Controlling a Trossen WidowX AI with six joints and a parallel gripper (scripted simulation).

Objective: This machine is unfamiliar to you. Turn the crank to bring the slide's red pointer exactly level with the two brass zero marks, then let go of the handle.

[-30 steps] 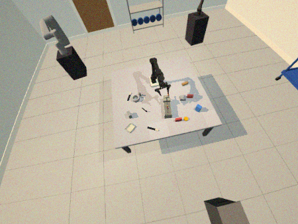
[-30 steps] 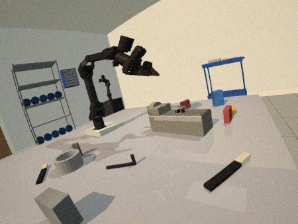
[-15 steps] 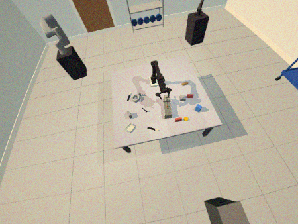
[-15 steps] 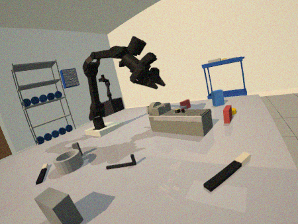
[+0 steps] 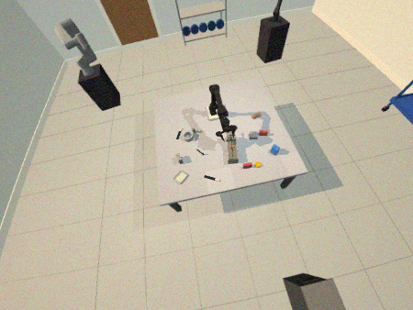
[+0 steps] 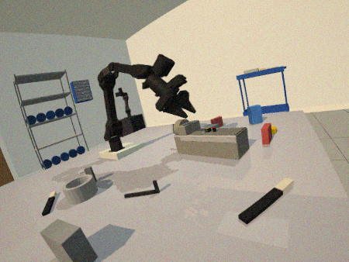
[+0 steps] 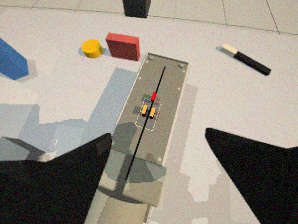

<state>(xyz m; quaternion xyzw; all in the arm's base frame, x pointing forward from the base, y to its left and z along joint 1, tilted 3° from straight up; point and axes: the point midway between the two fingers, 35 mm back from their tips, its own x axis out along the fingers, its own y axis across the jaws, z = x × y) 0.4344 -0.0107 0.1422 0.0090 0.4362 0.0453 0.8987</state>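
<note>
Now: gripper tip 120 mm past the brown crank handle, 90 mm to the right of it and 60 mm above it. Also, from my gripper tip: yellow disc: 260 mm ahead, 170 mm to the left, 130 mm below; red pointer: 70 mm ahead, 60 mm below; black l-shaped piece: 260 mm to the right, 130 mm below, 40 mm behind.
</note>
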